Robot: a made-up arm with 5 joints. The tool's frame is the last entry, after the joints.
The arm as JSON. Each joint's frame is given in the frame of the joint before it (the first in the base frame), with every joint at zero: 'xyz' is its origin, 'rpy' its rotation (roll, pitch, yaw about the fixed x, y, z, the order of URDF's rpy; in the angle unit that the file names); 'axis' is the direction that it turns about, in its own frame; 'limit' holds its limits. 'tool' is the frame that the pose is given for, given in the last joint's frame.
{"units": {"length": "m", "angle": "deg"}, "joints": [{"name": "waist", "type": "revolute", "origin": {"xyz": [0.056, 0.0, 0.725], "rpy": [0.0, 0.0, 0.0]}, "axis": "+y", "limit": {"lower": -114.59, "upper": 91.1}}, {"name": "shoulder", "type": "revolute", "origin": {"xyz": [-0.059, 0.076, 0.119], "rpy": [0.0, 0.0, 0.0]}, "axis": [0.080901, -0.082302, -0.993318], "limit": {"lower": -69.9, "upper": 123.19}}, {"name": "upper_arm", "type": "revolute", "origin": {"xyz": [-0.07, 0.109, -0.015], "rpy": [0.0, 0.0, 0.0]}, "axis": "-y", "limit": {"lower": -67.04, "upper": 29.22}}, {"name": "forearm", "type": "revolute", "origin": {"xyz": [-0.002, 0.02, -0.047], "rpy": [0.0, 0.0, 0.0]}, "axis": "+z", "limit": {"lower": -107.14, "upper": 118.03}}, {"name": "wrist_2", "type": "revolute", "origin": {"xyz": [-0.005, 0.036, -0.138], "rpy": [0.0, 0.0, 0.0]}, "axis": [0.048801, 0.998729, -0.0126], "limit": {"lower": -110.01, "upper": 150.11}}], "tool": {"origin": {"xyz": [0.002, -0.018, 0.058], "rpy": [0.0, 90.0, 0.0]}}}
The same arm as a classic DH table. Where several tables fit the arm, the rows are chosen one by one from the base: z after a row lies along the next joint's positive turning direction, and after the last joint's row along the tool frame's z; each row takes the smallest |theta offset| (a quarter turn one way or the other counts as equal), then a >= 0, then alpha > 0; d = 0 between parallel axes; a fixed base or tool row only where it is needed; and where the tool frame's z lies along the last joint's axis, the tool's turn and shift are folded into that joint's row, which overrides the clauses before.
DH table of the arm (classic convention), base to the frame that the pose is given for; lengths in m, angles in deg. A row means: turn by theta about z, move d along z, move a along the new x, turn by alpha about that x. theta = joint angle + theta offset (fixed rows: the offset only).
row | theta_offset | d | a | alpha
base (fixed) | 0 | 0.725 | 0.056 | -90
waist | -4.66 | 0.0658 | -0.0491 | -94.72
shoulder | 0 | -0.1145 | -0.071 | -85.28
upper_arm | -4.66 | -0.1298 | -0.002 | -90
forearm | -2.8 | -0.1845 | -0.0068 | -90.72
wrist_2 | 89.96 | 0.017 | -0.0578 | 87.2
tool (fixed) | 0.72 | 0.0029 | 0 | 0
Joint limits (deg, base to tool): -114.59..91.1 -69.9..123.19 -67.04..29.22 -107.14..118.03 -110.01..150.11

